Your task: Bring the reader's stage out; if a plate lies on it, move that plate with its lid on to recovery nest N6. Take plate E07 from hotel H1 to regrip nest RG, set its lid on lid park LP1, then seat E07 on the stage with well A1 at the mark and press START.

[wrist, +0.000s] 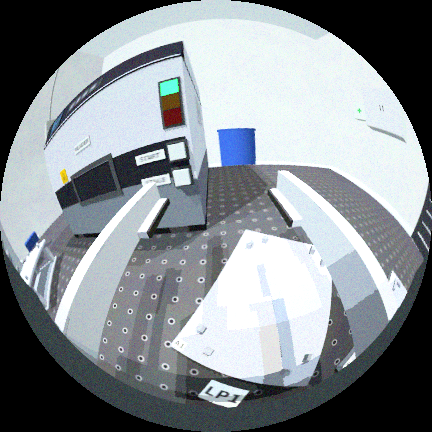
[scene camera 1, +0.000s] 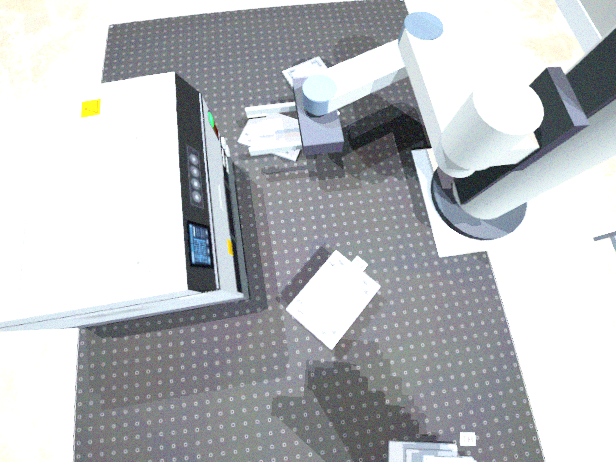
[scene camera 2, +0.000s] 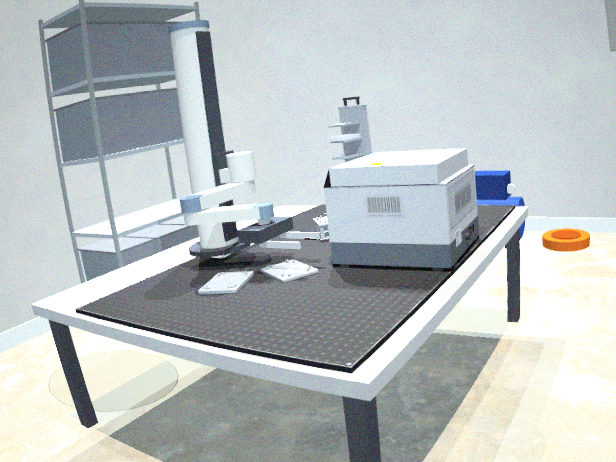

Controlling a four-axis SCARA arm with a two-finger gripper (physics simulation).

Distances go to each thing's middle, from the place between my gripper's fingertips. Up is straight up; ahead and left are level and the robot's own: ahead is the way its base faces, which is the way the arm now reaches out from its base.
Labels:
Now: the white LP1 pad (scene camera 1: 275, 128) 70 mm behind my hand, 50 mm to the right of it and 80 mm below it. Also, from my hand: LP1 label (wrist: 214, 391): 150 mm behind, 90 mm below; white nest plate labelled N6 (scene camera 2: 223, 283): 190 mm behind, 190 mm to the right, 80 mm below.

